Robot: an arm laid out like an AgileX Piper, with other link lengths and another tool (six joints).
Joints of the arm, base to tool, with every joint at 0 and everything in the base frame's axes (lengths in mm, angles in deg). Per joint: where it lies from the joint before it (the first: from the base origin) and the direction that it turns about. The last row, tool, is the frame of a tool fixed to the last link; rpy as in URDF.
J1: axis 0 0 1 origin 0 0 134.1
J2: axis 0 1 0 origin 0 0 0
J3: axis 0 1 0 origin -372.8 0 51
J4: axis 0.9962 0 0.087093 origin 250.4 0 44.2
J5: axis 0 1 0 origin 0 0 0
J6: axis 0.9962 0 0.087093 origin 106.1 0 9.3
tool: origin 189.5 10 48.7 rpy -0.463 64.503 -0.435
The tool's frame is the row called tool.
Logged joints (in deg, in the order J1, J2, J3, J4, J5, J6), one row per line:
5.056, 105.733, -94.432, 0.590, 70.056, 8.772
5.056, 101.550, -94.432, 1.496, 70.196, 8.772
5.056, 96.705, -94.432, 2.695, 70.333, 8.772
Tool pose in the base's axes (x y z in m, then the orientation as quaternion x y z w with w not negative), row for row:
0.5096, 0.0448, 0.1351, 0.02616, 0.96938, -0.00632, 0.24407
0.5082, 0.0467, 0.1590, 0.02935, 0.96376, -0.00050, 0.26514
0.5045, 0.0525, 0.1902, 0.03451, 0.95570, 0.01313, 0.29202
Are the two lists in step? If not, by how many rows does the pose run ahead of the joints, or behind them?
The pose runs 2 rows behind the joints: the pose in row i belongs to the joints in row i - 2.
